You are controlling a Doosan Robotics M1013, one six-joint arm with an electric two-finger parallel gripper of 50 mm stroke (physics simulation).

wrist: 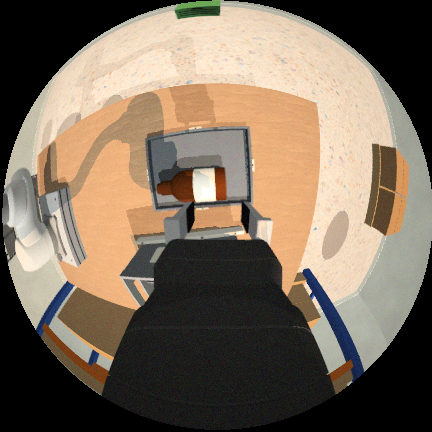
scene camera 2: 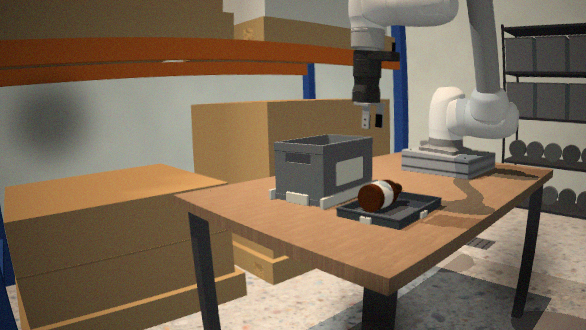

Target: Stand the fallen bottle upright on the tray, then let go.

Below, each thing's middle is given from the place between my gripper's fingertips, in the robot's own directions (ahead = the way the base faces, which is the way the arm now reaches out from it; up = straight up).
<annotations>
My gripper is now 6 cm past the brown bottle (scene camera 2: 372,197) and 19 cm above it.
</annotations>
